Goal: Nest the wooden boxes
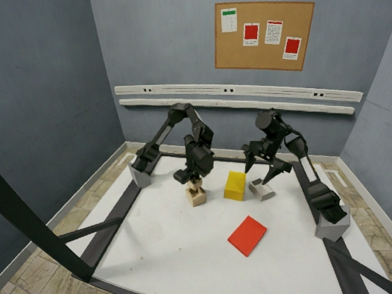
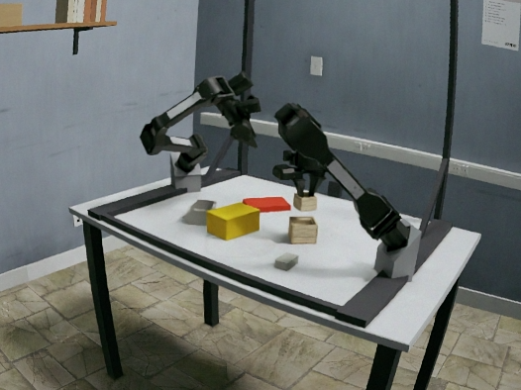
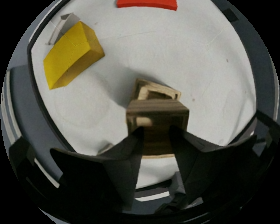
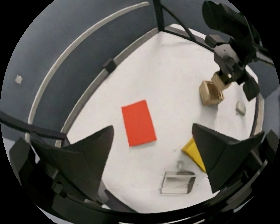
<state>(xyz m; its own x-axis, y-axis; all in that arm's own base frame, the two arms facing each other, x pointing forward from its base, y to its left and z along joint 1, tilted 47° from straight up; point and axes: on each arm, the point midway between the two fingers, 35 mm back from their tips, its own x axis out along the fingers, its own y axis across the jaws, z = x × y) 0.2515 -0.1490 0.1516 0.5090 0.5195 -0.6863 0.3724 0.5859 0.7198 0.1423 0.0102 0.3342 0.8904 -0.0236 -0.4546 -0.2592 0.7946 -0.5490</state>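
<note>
Right now the small wooden box is 50 mm below my left hand. The rest, counted from my left hand: flat red block (110 mm behind, 260 mm to the right, 140 mm below); then grey tray (140 mm ahead, 300 mm to the right, 130 mm below); then small grey block (160 mm ahead, 90 mm to the left, 140 mm below).
</note>
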